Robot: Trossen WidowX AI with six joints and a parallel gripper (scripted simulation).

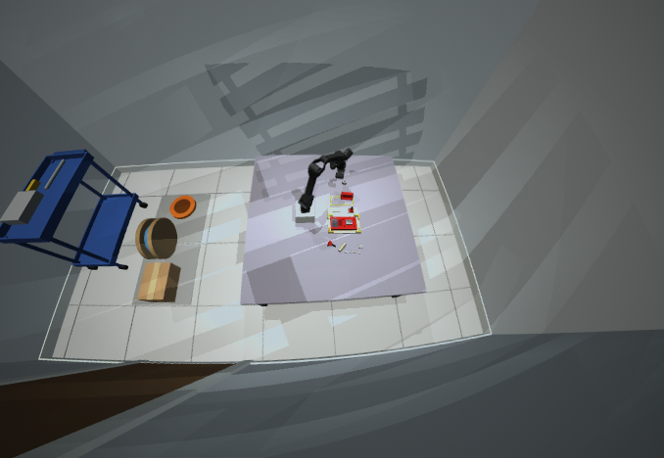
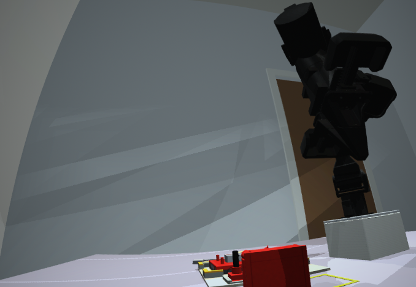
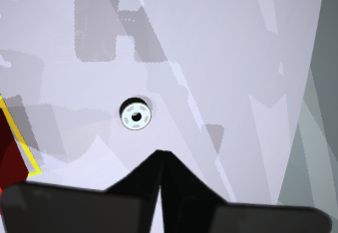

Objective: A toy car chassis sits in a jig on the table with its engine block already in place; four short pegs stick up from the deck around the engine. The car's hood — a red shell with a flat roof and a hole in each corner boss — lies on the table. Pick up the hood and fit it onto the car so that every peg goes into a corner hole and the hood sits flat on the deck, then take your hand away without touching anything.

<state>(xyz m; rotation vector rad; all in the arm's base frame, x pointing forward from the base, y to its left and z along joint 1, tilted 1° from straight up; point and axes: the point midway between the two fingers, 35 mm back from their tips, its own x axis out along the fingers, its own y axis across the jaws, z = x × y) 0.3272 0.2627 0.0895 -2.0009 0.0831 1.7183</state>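
Right now my gripper tip is 2 cm short of the red hood, 16 cm to the left of it and 12 cm above it. Round my gripper tip: white wheel: 4 cm ahead, 15 cm below.
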